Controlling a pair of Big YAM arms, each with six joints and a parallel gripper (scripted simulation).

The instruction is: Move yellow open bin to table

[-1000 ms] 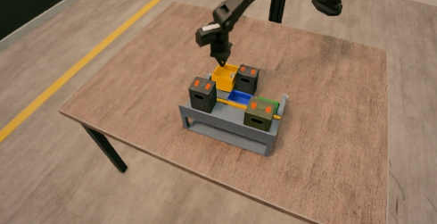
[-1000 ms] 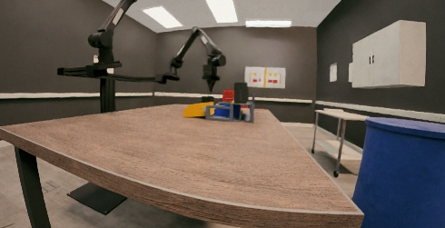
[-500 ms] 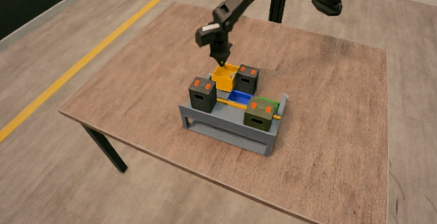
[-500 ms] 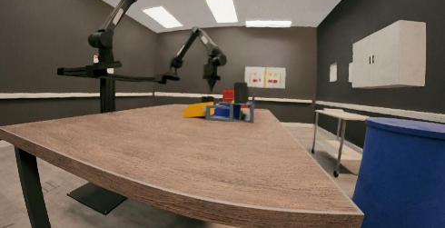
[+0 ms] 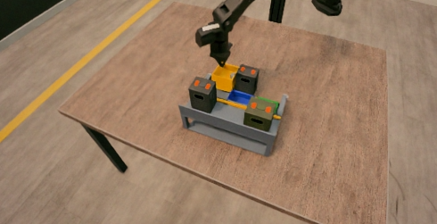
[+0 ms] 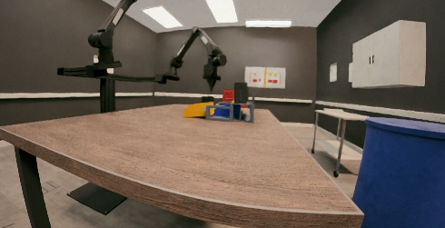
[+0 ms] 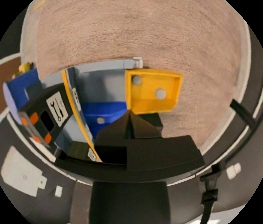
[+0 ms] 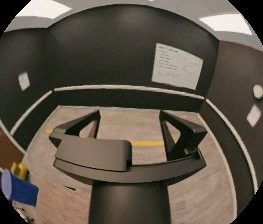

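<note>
The yellow open bin lies 12 cm below my left hand, 8 cm behind it and 1 cm to the right of it. Also, from my left hand: grey shelf: 12 cm to the left, 11 cm ahead, 10 cm below; then dark lidded bin: 10 cm to the left, 10 cm below, 6 cm behind.
</note>
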